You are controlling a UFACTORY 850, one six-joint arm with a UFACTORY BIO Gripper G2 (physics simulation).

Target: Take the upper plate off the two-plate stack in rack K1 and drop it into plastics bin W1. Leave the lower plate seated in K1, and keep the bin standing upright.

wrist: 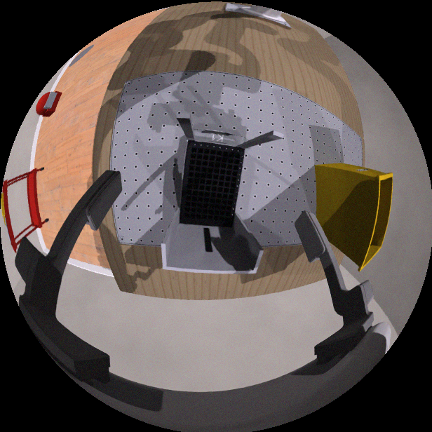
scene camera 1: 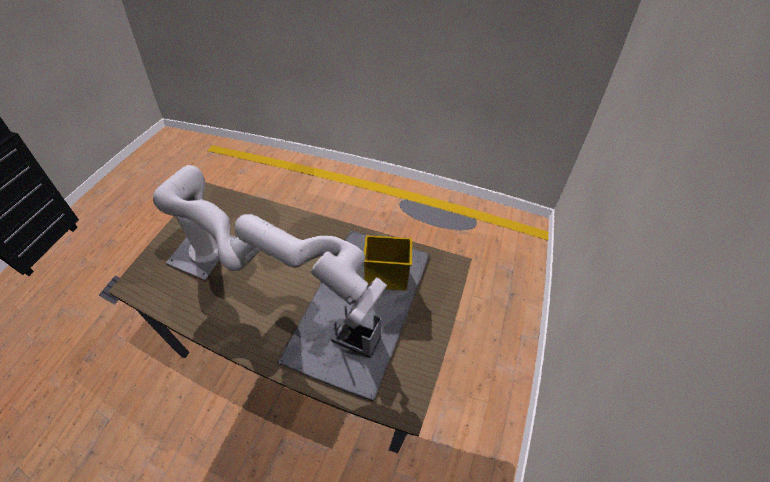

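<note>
Rack K1 (scene camera 1: 372,341) (wrist: 190,256) is a grey holder with a tall wall on one side and thin upright guides. A black plate with a grid of wells (wrist: 210,185) sits inside it; the plate below is hidden, so the two layers cannot be told apart. My gripper (scene camera 1: 356,330) (wrist: 209,195) is open and empty above the rack, its fingers spread wide to either side of the plate in the wrist view. Plastics bin W1 (scene camera 1: 386,276) (wrist: 345,200) is yellow, open-topped and stands upright, apart from the rack.
The rack and bin stand on a grey perforated board (scene camera 1: 335,363) (wrist: 280,115) on the wooden table (scene camera 1: 446,284) (wrist: 320,65). The bin is on the right of the rack in the wrist view. A black cabinet (scene camera 1: 34,204) stands at the left of the scene view.
</note>
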